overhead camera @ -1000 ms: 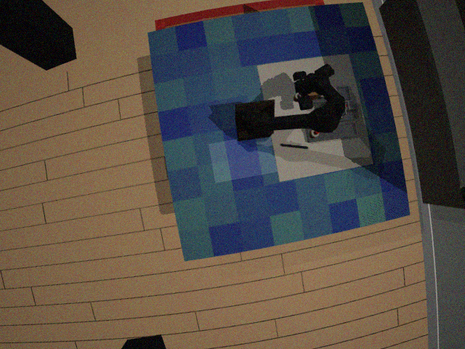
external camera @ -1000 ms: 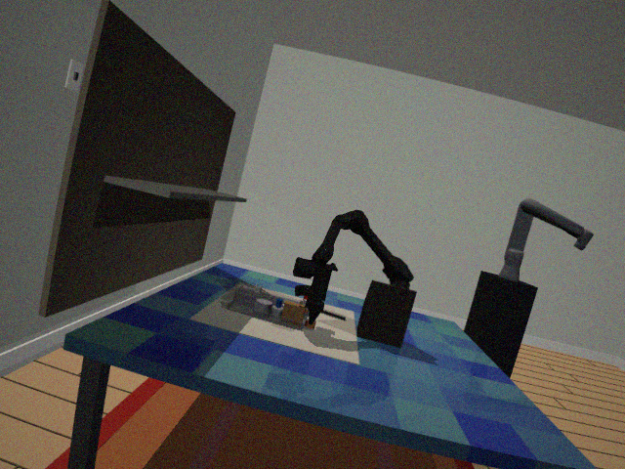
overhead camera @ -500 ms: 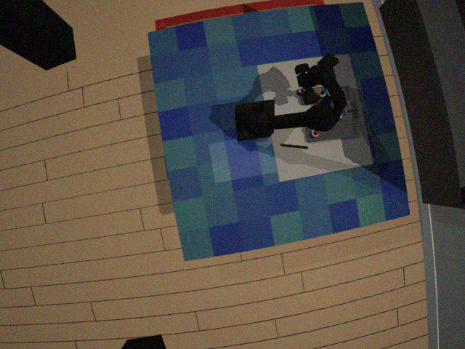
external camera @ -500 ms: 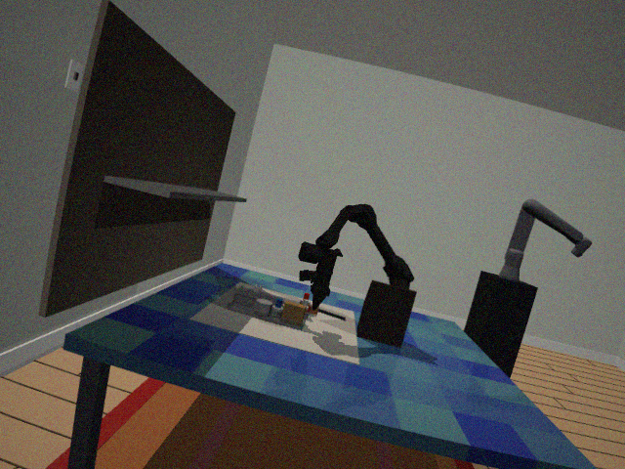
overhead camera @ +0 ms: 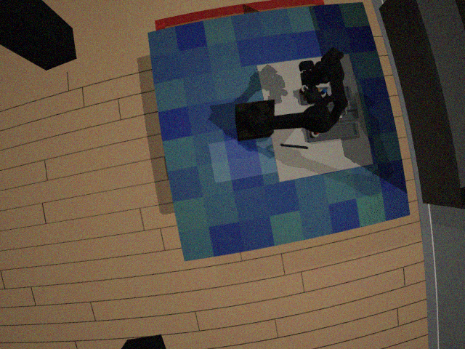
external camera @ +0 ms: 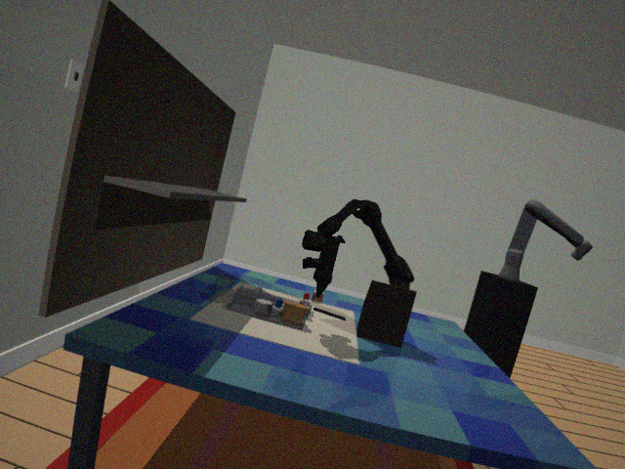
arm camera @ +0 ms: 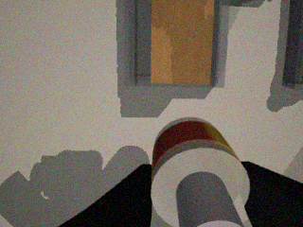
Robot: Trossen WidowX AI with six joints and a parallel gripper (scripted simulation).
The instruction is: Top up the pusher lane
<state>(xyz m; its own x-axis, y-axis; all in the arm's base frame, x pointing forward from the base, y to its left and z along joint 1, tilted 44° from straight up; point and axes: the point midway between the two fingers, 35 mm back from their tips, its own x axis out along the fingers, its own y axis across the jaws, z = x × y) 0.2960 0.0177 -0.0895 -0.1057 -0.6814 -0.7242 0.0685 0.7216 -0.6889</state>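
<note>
Now: the tan block 80 mm below my gripper tip and 70 mm ahead of it. From my gripper tip the other things lie so: shelf: 540 mm ahead, 240 mm above, 140 mm to the right.
</note>
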